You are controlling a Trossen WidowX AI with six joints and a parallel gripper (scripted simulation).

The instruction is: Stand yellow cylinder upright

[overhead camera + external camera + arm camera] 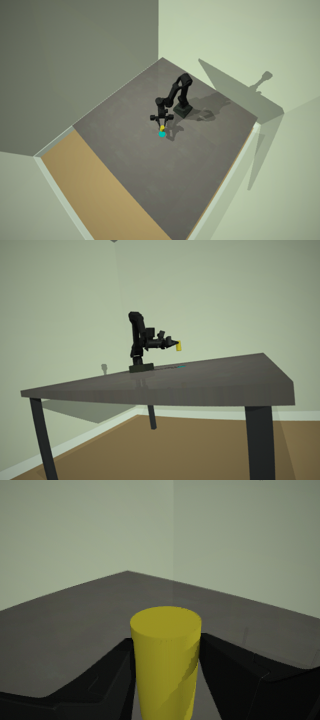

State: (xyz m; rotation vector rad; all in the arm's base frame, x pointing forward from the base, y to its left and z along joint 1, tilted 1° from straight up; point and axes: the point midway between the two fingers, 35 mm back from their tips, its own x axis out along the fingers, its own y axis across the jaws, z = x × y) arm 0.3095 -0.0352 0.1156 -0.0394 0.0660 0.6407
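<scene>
Right now the cyan circle is 160 mm below my gripper tip. The rest, counted from my gripper tip: yellow tall cylinder: 20 mm below.
</scene>
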